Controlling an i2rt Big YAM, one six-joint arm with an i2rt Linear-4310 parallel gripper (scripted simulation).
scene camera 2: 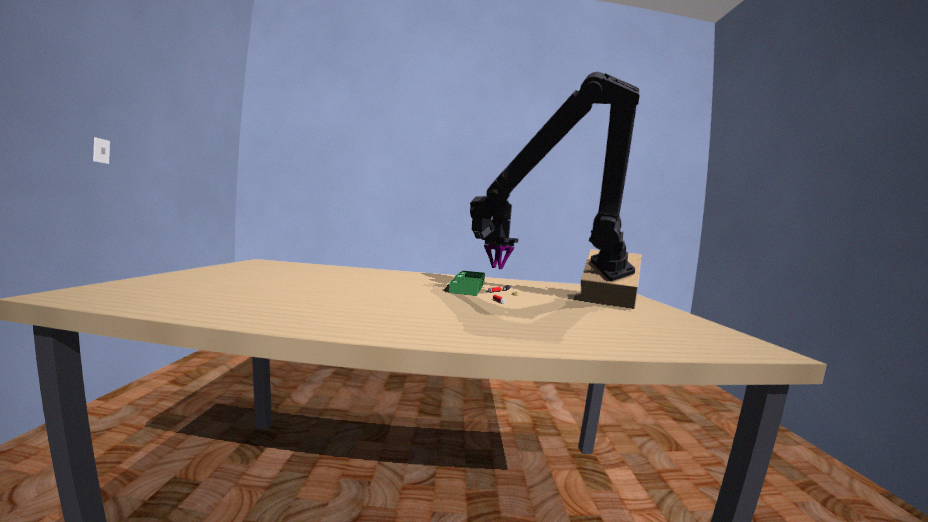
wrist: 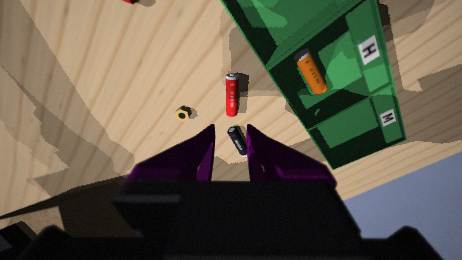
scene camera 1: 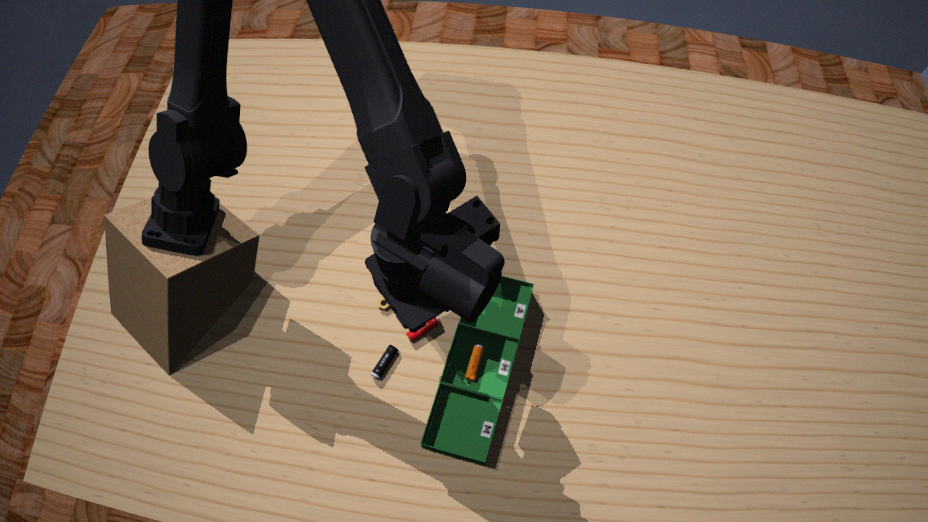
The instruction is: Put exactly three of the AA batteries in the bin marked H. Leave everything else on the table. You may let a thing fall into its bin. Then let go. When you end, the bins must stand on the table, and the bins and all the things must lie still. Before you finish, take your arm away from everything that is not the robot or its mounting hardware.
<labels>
green bin: scene camera 2 470, 283; wrist; scene camera 1
same spot on green bin: [scene camera 1: 454, 427] = [wrist: 334, 126]
</labels>
